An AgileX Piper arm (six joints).
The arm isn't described. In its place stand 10 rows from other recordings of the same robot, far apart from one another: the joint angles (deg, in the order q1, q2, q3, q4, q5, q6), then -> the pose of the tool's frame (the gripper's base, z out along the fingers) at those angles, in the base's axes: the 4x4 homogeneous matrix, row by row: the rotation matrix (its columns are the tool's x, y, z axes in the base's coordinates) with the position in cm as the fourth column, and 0 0 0 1 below.
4.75 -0.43 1.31 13.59 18.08 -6.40 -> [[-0.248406 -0.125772 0.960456 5.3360], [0.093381 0.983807 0.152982 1.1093], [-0.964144 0.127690 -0.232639 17.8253], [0 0 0 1]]
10.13 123.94 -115.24 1.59 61.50 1.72 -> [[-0.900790 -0.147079 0.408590 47.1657], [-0.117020 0.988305 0.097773 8.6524], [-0.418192 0.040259 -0.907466 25.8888], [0 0 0 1]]
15.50 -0.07 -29.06 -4.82 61.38 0.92 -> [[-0.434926 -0.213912 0.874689 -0.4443], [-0.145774 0.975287 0.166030 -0.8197], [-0.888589 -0.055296 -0.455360 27.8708], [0 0 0 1]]
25.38 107.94 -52.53 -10.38 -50.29 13.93 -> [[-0.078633 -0.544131 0.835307 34.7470], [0.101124 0.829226 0.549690 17.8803], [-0.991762 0.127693 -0.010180 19.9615], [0 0 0 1]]
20.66 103.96 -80.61 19.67 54.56 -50.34 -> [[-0.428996 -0.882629 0.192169 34.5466], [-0.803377 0.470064 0.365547 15.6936], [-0.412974 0.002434 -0.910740 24.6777], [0 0 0 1]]
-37.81 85.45 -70.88 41.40 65.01 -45.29 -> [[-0.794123 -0.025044 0.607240 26.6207], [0.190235 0.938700 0.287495 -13.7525], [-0.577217 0.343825 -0.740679 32.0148], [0 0 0 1]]
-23.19 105.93 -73.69 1.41 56.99 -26.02 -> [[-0.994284 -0.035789 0.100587 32.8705], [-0.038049 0.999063 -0.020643 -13.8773], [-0.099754 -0.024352 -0.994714 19.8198], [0 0 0 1]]
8.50 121.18 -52.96 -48.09 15.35 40.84 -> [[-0.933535 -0.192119 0.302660 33.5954], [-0.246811 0.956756 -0.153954 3.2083], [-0.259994 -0.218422 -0.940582 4.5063], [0 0 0 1]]
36.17 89.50 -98.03 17.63 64.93 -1.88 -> [[-0.689716 -0.642623 0.333658 25.2203], [-0.384085 0.715330 0.583765 21.5307], [-0.613816 0.274479 -0.740197 41.8393], [0 0 0 1]]
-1.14 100.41 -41.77 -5.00 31.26 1.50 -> [[-0.995690 -0.024301 0.089504 26.3453], [-0.028596 0.998485 -0.047017 -0.9359], [-0.088226 -0.049374 -0.994876 11.4334], [0 0 0 1]]
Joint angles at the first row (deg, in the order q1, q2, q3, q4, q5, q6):
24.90 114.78 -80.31 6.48 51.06 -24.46
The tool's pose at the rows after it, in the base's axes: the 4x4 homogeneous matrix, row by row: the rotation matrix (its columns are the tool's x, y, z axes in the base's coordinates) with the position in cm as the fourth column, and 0 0 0 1 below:
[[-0.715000 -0.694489 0.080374 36.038], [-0.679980 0.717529 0.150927 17.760], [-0.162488 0.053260 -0.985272 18.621], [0 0 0 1]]
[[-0.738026 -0.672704 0.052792 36.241], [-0.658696 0.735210 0.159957 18.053], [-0.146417 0.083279 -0.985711 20.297], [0 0 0 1]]
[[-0.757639 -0.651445 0.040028 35.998], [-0.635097 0.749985 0.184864 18.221], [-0.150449 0.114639 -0.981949 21.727], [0 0 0 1]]
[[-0.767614 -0.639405 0.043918 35.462], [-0.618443 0.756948 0.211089 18.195], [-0.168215 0.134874 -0.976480 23.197], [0 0 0 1]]
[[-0.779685 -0.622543 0.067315 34.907], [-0.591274 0.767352 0.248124 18.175], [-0.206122 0.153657 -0.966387 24.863], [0 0 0 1]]
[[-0.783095 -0.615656 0.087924 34.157], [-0.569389 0.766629 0.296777 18.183], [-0.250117 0.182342 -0.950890 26.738], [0 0 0 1]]
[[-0.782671 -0.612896 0.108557 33.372], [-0.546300 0.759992 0.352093 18.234], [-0.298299 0.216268 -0.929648 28.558], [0 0 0 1]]
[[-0.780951 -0.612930 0.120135 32.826], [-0.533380 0.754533 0.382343 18.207], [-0.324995 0.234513 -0.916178 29.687], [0 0 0 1]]
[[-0.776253 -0.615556 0.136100 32.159], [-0.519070 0.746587 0.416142 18.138], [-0.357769 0.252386 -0.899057 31.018], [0 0 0 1]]
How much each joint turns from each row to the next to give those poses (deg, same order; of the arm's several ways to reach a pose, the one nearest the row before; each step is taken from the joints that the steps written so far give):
0.00 -0.05 -4.08 0.58 5.91 2.09
0.00 -0.11 -3.84 0.93 5.21 1.83
0.00 -1.05 -1.60 1.60 2.76 1.37
0.00 -1.95 -0.22 1.30 1.36 0.78
0.00 -2.36 0.00 1.49 0.26 1.15
0.00 -2.66 0.00 2.23 0.42 0.35
0.00 -2.57 0.00 2.67 0.14 0.05
0.00 -1.63 0.00 1.44 0.24 0.06
0.00 -1.95 0.00 1.55 0.18 0.01

